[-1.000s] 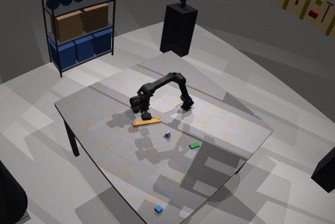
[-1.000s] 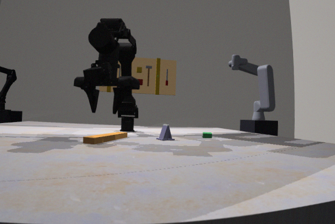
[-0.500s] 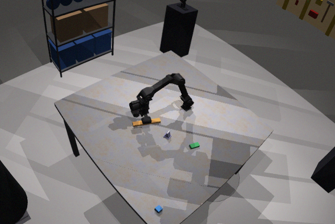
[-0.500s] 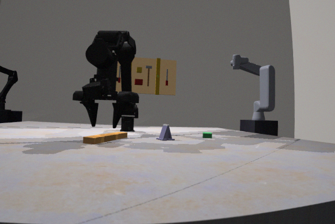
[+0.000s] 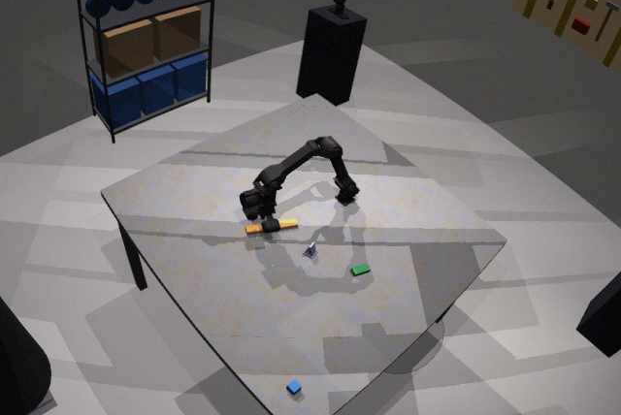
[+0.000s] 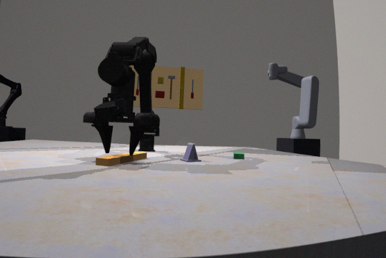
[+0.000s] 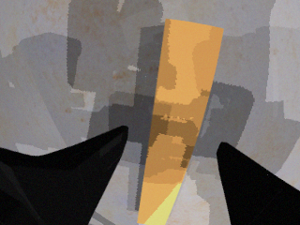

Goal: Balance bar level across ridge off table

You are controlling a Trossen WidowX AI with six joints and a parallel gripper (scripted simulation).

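Right now the orange bar is 3 cm behind my gripper tip, 1 cm to the left of it and 1 cm below it. From my gripper tip the other things lie so: green block (37 cm to the left, 16 cm behind, 1 cm below); then blue block (57 cm to the left, 36 cm ahead).
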